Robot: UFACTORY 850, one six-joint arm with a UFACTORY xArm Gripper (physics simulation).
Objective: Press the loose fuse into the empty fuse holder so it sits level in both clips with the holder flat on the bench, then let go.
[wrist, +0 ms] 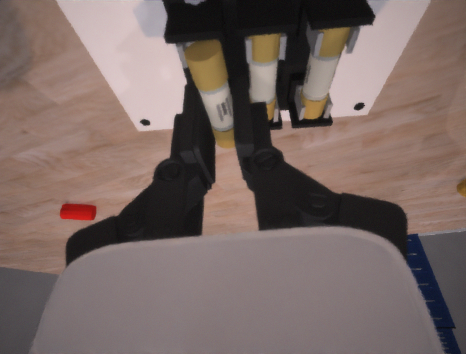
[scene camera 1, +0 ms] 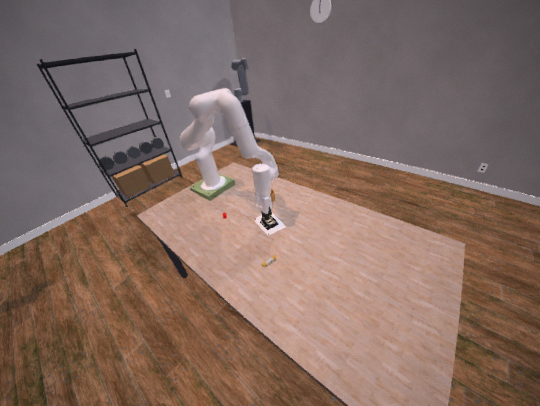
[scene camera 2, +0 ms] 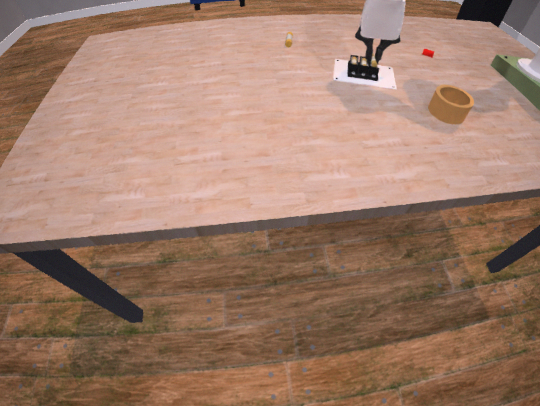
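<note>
My gripper (scene camera 1: 267,215) (scene camera 2: 373,60) (wrist: 222,103) is shut on a fuse (wrist: 213,82) with gold caps and a white middle. The fuse is over the left black holder (wrist: 192,22) in the wrist view. It is tilted and slants compared with its neighbours, its far cap near a grey clip. The near clip is hidden by the fingers. Two other holders beside it carry a middle fuse (wrist: 263,80) and a right fuse (wrist: 320,77), both in clips. The holders stand on a white plate (scene camera 1: 268,232) (scene camera 2: 340,75) (wrist: 125,90); whether the left one lies flat is unclear.
Another gold-capped fuse (scene camera 1: 269,261) (scene camera 2: 289,39) lies on the bench (scene camera 1: 350,280) (scene camera 2: 175,125) away from the plate. A red piece (scene camera 1: 224,215) (scene camera 2: 428,53) (wrist: 78,212) lies towards the arm's green base (scene camera 1: 212,188). An orange-brown ring-shaped cup (scene camera 2: 450,111) stands near the plate.
</note>
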